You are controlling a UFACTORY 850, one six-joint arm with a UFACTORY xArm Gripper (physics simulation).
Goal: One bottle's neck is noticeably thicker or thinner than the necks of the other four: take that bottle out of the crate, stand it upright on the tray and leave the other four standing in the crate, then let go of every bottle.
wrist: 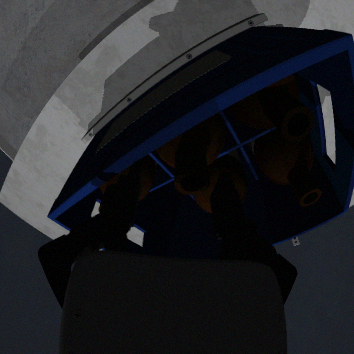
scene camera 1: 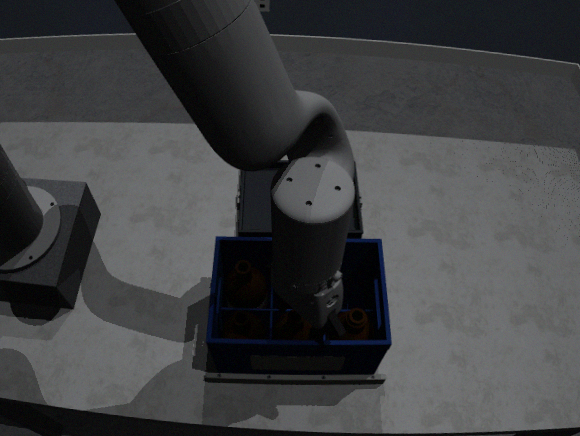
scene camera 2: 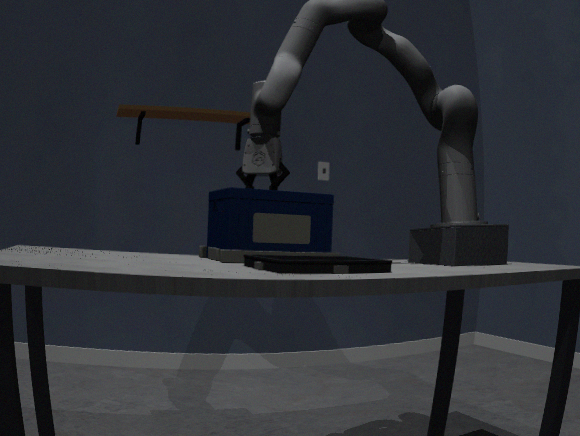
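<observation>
The blue crate (scene camera 1: 230, 357) (scene camera 2: 230, 225) (wrist: 285, 72) holds brown bottles upright. Its front row has a left bottle (scene camera 1: 242, 327) (wrist: 252, 112), a middle bottle (scene camera 1: 289, 330) (wrist: 172, 150) and a right bottle (scene camera 1: 356, 327) (wrist: 145, 182). The back row has a left bottle (scene camera 1: 245, 287) (wrist: 277, 162) and a middle bottle (wrist: 202, 200), hidden by the arm in scene view 1. My gripper (scene camera 1: 329, 331) (scene camera 2: 261, 187) (wrist: 178, 178) is open, its fingers reaching into the crate top around the front middle bottle's neck, not gripping it. Dimness hides which neck differs. The black tray (scene camera 1: 257, 200) (scene camera 2: 300, 266) bears no visible bottle.
Thin blue dividers (scene camera 1: 271, 295) (wrist: 235, 122) separate the crate's compartments. A pale rail (scene camera 1: 295, 379) (wrist: 189, 56) runs along the crate's front foot. The robot's base block (scene camera 1: 75, 220) (scene camera 2: 475, 245) stands to one side. An orange wall shelf (scene camera 2: 182, 113) hangs behind.
</observation>
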